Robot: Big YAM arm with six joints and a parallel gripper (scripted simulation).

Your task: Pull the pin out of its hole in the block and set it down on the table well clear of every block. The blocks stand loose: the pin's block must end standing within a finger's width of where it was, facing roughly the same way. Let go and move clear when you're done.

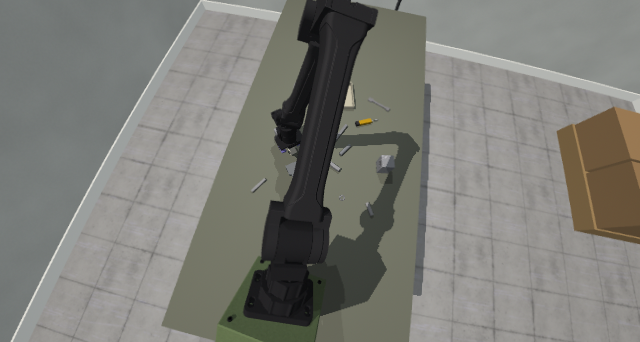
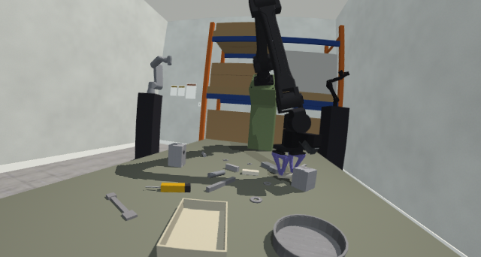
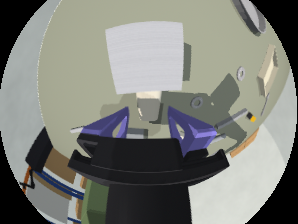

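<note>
Right now the cream pin is 1 cm ahead of my hand, 1 cm to the left of it and 1 cm below it. Also, from my hand: cream tray 29 cm ahead, 24 cm to the right, 2 cm below; then cream piece 4 cm behind, 12 cm to the right, 2 cm below; then round grey dish 32 cm ahead, 5 cm to the right, 2 cm below.
</note>
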